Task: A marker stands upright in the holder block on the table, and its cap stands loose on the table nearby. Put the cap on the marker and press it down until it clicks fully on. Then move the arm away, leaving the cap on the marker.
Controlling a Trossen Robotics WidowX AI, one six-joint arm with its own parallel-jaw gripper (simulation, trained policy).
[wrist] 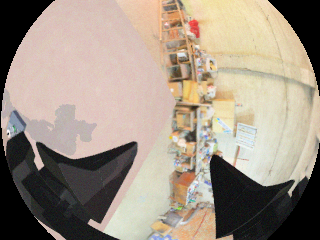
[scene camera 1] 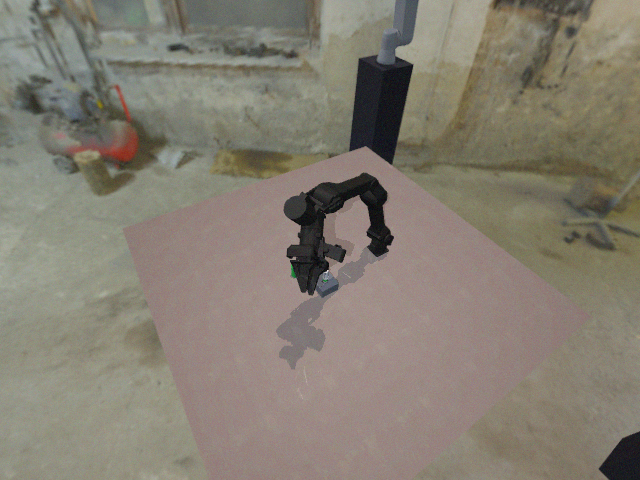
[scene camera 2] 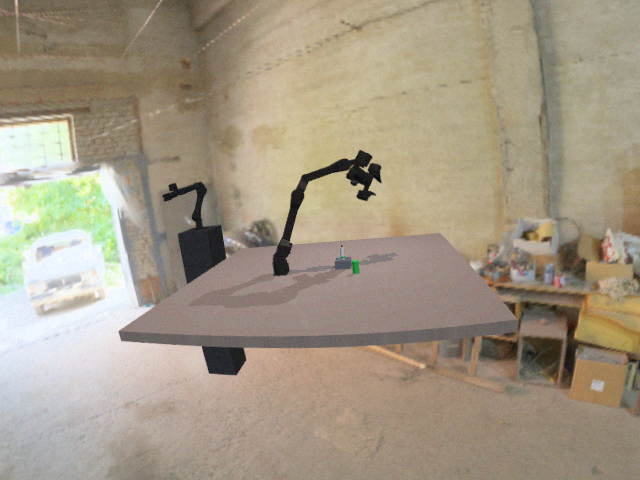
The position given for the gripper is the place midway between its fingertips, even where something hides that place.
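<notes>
The gripper [scene camera 1: 307, 294] is visible, and the wrist view [wrist: 175, 154] shows the gripper also.
</notes>
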